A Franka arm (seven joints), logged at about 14 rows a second.
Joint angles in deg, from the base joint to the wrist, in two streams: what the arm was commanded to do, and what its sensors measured. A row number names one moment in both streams.
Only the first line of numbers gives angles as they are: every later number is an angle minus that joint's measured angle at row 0.
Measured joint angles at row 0:
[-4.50, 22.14, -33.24, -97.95, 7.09, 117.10, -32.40]
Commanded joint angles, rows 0 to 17:
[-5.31, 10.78, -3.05, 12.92, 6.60, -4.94, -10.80]
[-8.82, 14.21, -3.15, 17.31, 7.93, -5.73, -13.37]
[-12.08, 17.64, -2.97, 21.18, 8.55, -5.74, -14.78]
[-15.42, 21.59, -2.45, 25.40, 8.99, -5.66, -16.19]
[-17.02, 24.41, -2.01, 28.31, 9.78, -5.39, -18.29]
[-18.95, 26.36, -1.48, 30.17, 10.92, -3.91, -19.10]
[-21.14, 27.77, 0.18, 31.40, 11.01, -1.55, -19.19]
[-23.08, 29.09, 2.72, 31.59, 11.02, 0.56, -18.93]
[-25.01, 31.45, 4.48, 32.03, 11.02, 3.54, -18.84]
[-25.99, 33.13, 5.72, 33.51, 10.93, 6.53, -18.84]
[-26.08, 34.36, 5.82, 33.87, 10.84, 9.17, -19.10]
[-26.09, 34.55, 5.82, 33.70, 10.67, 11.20, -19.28]
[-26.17, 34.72, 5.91, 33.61, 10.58, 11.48, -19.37]
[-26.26, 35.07, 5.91, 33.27, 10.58, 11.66, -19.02]
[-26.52, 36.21, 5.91, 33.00, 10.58, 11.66, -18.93]
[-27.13, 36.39, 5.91, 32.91, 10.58, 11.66, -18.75]
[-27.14, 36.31, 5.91, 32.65, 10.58, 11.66, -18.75]
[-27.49, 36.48, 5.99, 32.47, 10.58, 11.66, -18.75]
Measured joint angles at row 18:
[-26.29, 35.98, 5.74, 31.20, 10.11, 11.86, -18.80]
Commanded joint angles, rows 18 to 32:
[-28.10, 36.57, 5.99, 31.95, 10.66, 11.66, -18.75]
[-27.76, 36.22, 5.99, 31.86, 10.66, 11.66, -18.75]
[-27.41, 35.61, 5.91, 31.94, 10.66, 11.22, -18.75]
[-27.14, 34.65, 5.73, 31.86, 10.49, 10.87, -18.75]
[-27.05, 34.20, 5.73, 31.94, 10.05, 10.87, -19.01]
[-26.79, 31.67, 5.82, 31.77, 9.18, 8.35, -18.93]
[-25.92, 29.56, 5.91, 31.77, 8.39, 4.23, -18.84]
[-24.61, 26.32, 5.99, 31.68, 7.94, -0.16, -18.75]
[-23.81, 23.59, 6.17, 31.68, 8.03, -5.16, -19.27]
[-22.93, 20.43, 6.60, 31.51, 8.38, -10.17, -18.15]
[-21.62, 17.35, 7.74, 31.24, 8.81, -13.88, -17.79]
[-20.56, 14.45, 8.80, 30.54, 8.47, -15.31, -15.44]
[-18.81, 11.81, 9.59, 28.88, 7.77, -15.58, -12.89]
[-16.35, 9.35, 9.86, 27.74, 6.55, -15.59, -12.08]
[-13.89, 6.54, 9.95, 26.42, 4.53, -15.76, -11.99]
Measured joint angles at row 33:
[-17.98, 12.69, 9.22, 32.27, 7.65, -16.15, -13.46]
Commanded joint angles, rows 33 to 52:
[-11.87, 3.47, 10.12, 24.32, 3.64, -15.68, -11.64]
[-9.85, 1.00, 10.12, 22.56, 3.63, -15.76, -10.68]
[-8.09, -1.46, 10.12, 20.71, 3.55, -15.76, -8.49]
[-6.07, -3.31, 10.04, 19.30, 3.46, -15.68, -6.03]
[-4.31, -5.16, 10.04, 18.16, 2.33, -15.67, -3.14]
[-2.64, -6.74, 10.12, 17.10, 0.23, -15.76, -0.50]
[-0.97, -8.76, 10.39, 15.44, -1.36, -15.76, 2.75]
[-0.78, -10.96, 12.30, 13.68, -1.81, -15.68, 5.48]
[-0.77, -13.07, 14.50, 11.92, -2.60, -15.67, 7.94]
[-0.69, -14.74, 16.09, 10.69, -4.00, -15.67, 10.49]
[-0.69, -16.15, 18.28, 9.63, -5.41, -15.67, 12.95]
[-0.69, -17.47, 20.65, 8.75, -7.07, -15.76, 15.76]
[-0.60, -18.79, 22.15, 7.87, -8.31, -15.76, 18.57]
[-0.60, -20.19, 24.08, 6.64, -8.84, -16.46, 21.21]
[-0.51, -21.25, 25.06, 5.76, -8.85, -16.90, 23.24]
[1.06, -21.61, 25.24, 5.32, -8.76, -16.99, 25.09]
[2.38, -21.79, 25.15, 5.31, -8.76, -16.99, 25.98]
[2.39, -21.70, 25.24, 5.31, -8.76, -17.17, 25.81]
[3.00, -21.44, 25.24, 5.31, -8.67, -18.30, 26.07]
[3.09, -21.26, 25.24, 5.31, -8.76, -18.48, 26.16]
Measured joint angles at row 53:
[2.77, -20.41, 25.37, 6.66, -7.81, -17.73, 25.30]
